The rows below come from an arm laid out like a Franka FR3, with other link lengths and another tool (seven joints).
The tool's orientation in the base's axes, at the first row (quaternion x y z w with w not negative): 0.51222 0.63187 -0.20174 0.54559
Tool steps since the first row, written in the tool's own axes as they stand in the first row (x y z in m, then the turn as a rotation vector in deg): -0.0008 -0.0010 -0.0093 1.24 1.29 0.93; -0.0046 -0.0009 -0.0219 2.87 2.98 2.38; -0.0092 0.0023 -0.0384 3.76 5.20 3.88; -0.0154 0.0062 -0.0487 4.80 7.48 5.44; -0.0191 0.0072 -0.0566 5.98 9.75 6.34; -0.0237 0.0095 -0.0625 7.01 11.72 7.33; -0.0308 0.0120 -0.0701 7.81 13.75 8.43
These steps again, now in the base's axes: -0.0055 0.0068 0.0034 1.72 0.28 -1.02; -0.0119 0.0155 0.0109 4.08 0.46 -2.44; -0.0176 0.0282 0.0214 6.84 0.50 -3.04; -0.0200 0.0355 0.0314 9.69 0.57 -3.79; -0.0234 0.0407 0.0376 12.24 1.23 -4.44; -0.0248 0.0445 0.0443 14.55 1.64 -5.09; -0.0271 0.0486 0.0539 16.94 1.89 -5.54
